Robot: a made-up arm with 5 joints. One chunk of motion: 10 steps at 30 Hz.
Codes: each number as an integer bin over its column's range. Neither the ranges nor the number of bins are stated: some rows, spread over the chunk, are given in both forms.
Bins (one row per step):
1: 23 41 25 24 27
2: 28 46 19 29 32
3: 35 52 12 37 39
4: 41 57 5 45 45
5: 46 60 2 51 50
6: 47 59 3 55 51
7: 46 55 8 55 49
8: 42 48 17 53 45
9: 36 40 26 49 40
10: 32 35 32 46 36
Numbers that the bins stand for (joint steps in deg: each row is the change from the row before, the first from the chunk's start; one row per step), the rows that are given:
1: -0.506 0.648 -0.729 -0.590 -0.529
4: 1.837 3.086 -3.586 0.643 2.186
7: 2.487 2.781 -3.157 1.230 2.789
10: 0.665 -0.267 0.271 0.702 0.829
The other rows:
2: 0.144 1.410 -1.586 -0.297 0.225
3: 1.056 2.324 -2.586 0.173 1.281
5: 2.487 3.543 -4.014 0.995 2.940
6: 2.617 3.390 -3.871 1.230 3.090
8: 1.967 1.714 -1.871 1.113 2.186
9: 1.186 0.495 -0.586 0.878 1.432

